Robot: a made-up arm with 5 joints. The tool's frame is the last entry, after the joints.
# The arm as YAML. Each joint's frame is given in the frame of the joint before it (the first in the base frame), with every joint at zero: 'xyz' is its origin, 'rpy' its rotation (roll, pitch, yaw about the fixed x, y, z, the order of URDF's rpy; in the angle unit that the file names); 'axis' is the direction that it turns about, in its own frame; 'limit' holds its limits. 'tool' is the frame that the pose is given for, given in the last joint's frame.
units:
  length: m
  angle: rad
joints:
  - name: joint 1
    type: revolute
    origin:
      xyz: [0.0, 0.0, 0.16]
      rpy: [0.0, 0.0, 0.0]
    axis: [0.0, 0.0, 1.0]
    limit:
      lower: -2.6
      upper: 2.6
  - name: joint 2
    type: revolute
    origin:
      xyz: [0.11, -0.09, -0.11]
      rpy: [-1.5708, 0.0, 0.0]
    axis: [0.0, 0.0, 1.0]
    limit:
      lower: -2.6
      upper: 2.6
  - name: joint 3
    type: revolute
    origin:
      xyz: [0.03, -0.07, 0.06]
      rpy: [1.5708, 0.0, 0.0]
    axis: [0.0, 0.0, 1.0]
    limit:
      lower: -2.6
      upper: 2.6
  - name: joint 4
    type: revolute
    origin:
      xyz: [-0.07, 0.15, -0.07]
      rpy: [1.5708, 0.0, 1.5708]
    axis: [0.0, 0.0, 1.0]
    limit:
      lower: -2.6
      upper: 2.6
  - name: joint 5
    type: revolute
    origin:
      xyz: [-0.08, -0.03, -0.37]
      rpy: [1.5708, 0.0, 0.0]
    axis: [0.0, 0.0, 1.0]
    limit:
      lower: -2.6
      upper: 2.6
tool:
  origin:
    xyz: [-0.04, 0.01, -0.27]
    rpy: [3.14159, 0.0, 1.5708]
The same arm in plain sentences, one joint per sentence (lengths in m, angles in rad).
The arm has five revolute joints in a row. What follows holds with every joint at zero, and every direction is one of the base frame's.
The first joint sits 0.16 m along +z from the base frame's origin and turns about +z, from -2.6 to 2.6 rad.
The second joint sits 0.11 m along +x and 0.09 m along -y and 0.11 m along -z from the first joint and turns about +y, from -2.6 to 2.6 rad.
The third joint sits 0.03 m along +x and 0.06 m along +y and 0.07 m along +z from the second joint and turns about +z, from -2.6 to 2.6 rad.
The fourth joint sits 0.07 m along -x and 0.15 m along +y and 0.07 m along -z from the third joint and turns about +x, from -2.6 to 2.6 rad.
The fifth joint sits 0.37 m along -x and 0.08 m along -y and 0.03 m along -z from the fourth joint and turns about -z, from -2.6 to 2.6 rad.
The tool frame, which is the frame that the pose is given for, sits 0.01 m along +x and 0.04 m along -y and 0.27 m along +z from the fifth joint; its axes are the base frame's turned by roll 0, pitch 0 and yaw 0 rad (as in URDF: about the fixed x, then y, then z).

